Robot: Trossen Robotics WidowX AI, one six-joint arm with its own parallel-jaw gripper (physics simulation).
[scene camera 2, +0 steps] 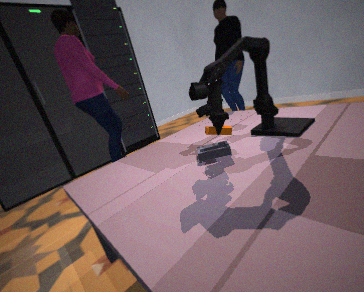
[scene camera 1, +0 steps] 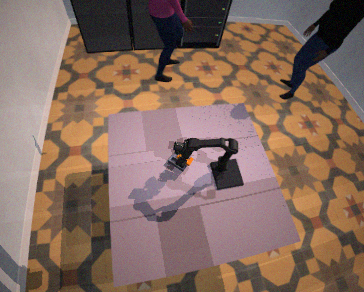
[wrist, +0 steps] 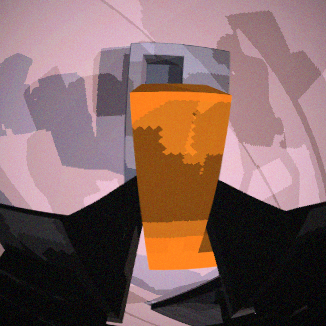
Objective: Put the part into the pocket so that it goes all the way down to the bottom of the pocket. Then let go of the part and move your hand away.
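Pixels of known places: gripper, fingertip midpoint: (scene camera 2: 217,134) (scene camera 1: 183,160) (wrist: 171,180); arm's base, origin of the base link: (scene camera 2: 267,126) (scene camera 1: 220,167).
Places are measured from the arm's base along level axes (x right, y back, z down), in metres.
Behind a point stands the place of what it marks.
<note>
The orange part (scene camera 1: 190,161) {x 0.096, y -0.232, z -0.084 m} (scene camera 2: 227,130) {x 0.089, y -0.261, z -0.075 m} (wrist: 175,175) {x 0.143, y -0.284, z -0.101 m} is a long block, held level between the fingers of my gripper (scene camera 1: 184,160) {x 0.130, y -0.275, z -0.066 m} (scene camera 2: 218,132) {x 0.130, y -0.275, z -0.066 m} (wrist: 171,180) {x 0.130, y -0.275, z -0.066 m}, which is shut on it. The grey block with the pocket (scene camera 1: 173,162) {x 0.157, y -0.337, z -0.012 m} (scene camera 2: 214,153) {x 0.133, y -0.329, z 0.002 m} (wrist: 207,62) {x 0.217, y -0.303, z -0.012 m} lies on the table top. In the wrist view the part covers much of this block, its long side runs nearly in line with it, and one dark end of the opening shows beyond the part's far end. In the second scene view the part is above the block, apart from it. The rest of the pocket is hidden.
The arm's black base plate (scene camera 1: 227,175) {x -0.075, y 0.022, z 0.005 m} (scene camera 2: 285,127) {x -0.082, y -0.021, z 0.006 m} stands on the pink table top (scene camera 1: 240,225) {x -0.439, y -0.054, z 0.024 m} (scene camera 2: 150,200) {x 0.209, y -0.656, z 0.024 m}, beside the grey block. Shadows of the arm fall across the table top. Two people and dark cabinets (scene camera 1: 107,25) (scene camera 2: 30,100) are beyond the table.
</note>
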